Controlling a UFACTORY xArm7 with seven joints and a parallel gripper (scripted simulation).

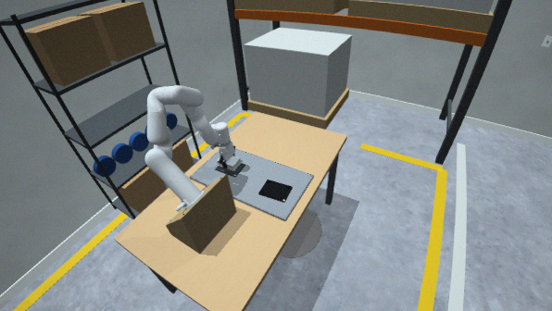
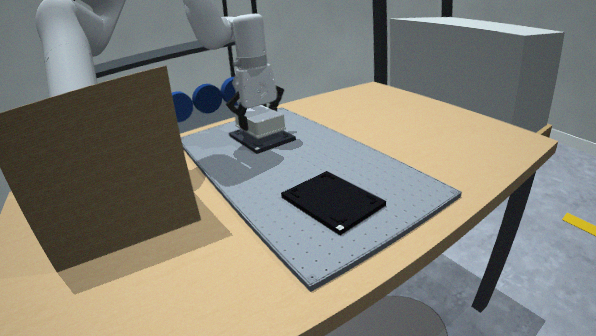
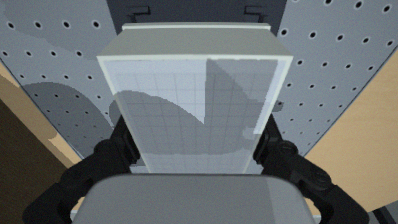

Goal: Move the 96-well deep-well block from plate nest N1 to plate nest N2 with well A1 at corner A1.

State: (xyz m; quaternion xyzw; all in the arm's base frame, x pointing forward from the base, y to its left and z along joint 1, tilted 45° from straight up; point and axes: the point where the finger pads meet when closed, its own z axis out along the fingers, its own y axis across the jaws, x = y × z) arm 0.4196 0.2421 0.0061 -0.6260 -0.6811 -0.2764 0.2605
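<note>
My gripper is now 40 mm above the nest N1. Also, from my hand: black nest N2: 30 mm behind, 360 mm to the right, 40 mm below; white deep-well block: right at my hand; small white corner mark: 70 mm behind, 450 mm to the right, 40 mm below.
</note>
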